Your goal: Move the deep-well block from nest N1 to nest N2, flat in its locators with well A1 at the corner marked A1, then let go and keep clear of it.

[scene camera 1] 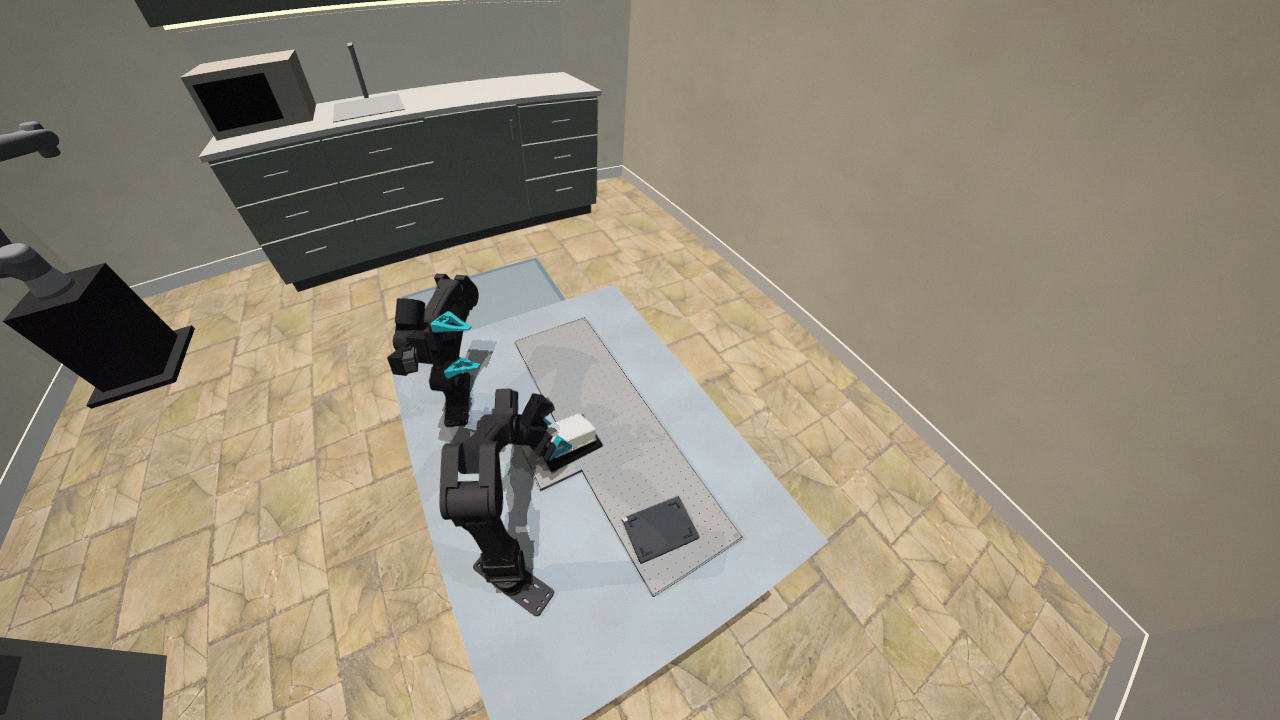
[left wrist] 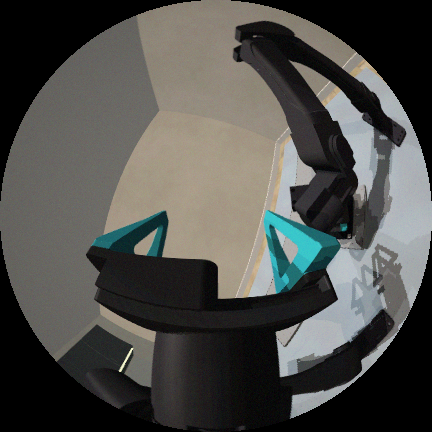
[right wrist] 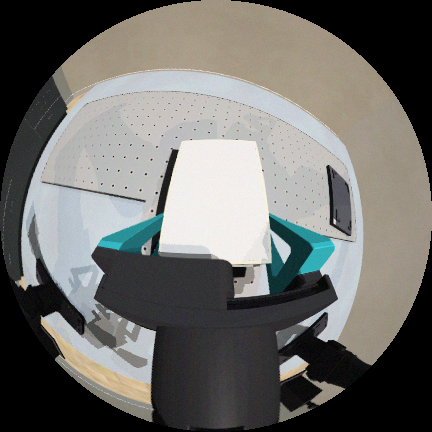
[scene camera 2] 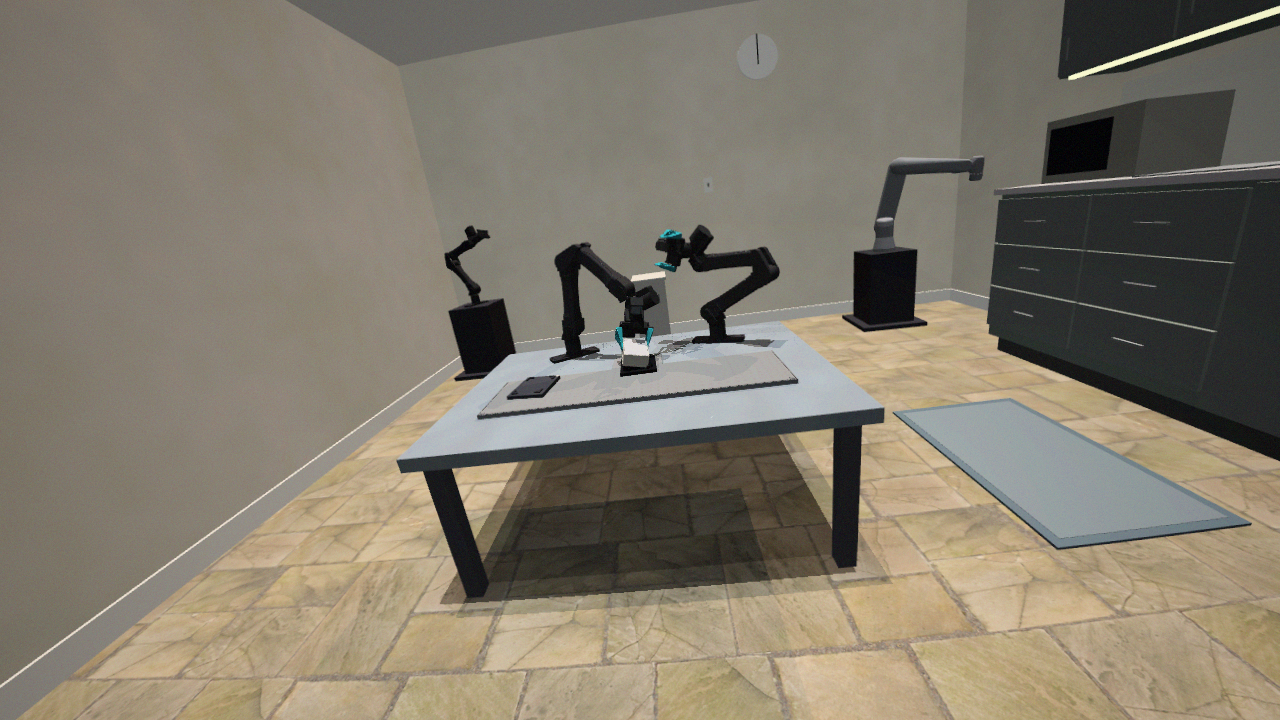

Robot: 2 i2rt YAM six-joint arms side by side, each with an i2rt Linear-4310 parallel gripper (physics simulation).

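Seen in the pictures: left gripper, between the fingertips: (scene camera 1: 474, 347) (left wrist: 215, 215) (scene camera 2: 658, 251); right gripper, between the fingertips: (scene camera 1: 562, 437) (right wrist: 215, 215) (scene camera 2: 634, 350); left arm's base, origin of its link: (scene camera 1: 458, 399) (right wrist: 55, 295) (scene camera 2: 718, 340); right arm's base, origin of its link: (scene camera 1: 513, 580) (right wrist: 299, 341) (scene camera 2: 575, 355).
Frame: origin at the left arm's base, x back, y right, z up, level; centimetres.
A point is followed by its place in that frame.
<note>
The white deep-well block (scene camera 1: 575, 431) @[x -35.1, y 23.0, z 8.8 cm] (scene camera 2: 635, 357) @[x -39.0, y 19.8, z 6.7 cm] (right wrist: 215, 195) @[x -32.3, y 22.0, z 8.7 cm] is between the fingers of my right gripper (scene camera 1: 554, 433) @[x -31.4, y 22.9, z 6.6 cm] (scene camera 2: 634, 340) @[x -31.4, y 22.9, z 6.6 cm] (right wrist: 215, 215) @[x -31.4, y 22.9, z 6.6 cm], which is shut on it. The block is low at a dark nest (scene camera 1: 588, 450) @[x -38.0, y 25.9, z 2.5 cm] (scene camera 2: 638, 370) @[x -39.8, y 19.1, z 2.5 cm] (right wrist: 165, 181) @[x -33.3, y 15.6, z 2.5 cm] at the middle of the perforated plate; I cannot tell whether it touches the nest. Its well openings and corner A1 cannot be made out. The other dark nest (scene camera 1: 660, 530) @[x -52.1, y 51.9, z 2.5 cm] (scene camera 2: 534, 386) @[x -53.6, y 50.4, z 2.5 cm] (right wrist: 341, 200) @[x -51.7, y 50.4, z 2.5 cm] is empty, with a light mark at one corner. Nest labels are unreadable. My left gripper (scene camera 1: 473, 346) @[x -14.8, y 15.5, z 37.6 cm] (scene camera 2: 660, 250) @[x -14.8, y 15.5, z 37.6 cm] (left wrist: 215, 215) @[x -14.8, y 15.5, z 37.6 cm] is open and empty, raised above the table.
The perforated plate (scene camera 1: 617, 394) @[x -50.0, y 7.3, z 1.3 cm] (scene camera 2: 742, 374) @[x -41.1, y -14.3, z 1.3 cm] (right wrist: 110, 145) @[x -34.9, y 1.4, z 1.3 cm] lies on the pale blue table (scene camera 1: 716, 447) @[x -75.4, y 30.8, z 0.0 cm] (scene camera 2: 716, 413) @[x -64.8, y -10.6, z 0.0 cm]. The left arm stands beyond the plate at the upper left in scene camera 1. Cabinets (scene camera 1: 393, 192) and a dark pedestal (scene camera 1: 93, 335) stand away from the table.
</note>
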